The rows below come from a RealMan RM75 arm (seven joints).
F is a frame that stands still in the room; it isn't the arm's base.
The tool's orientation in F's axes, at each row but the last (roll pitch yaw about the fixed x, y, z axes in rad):
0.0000, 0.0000, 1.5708
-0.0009, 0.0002, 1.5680
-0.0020, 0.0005, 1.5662
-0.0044, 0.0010, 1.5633
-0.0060, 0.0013, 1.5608
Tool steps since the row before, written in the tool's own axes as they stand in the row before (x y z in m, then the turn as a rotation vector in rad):
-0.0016, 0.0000, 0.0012, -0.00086, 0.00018, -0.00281
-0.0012, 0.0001, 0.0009, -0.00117, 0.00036, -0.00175
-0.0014, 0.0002, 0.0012, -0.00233, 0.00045, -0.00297
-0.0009, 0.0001, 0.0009, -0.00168, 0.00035, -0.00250
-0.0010, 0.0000, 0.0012, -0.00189, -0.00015, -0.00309
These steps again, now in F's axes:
0.0000, -0.0016, 0.0012, -0.00018, -0.00086, -0.00281
-0.0001, -0.0012, 0.0009, -0.00036, -0.00117, -0.00175
-0.0002, -0.0014, 0.0012, -0.00045, -0.00233, -0.00297
-0.0001, -0.0009, 0.0009, -0.00035, -0.00168, -0.00250
0.0000, -0.0010, 0.0012, 0.00015, -0.00190, -0.00309

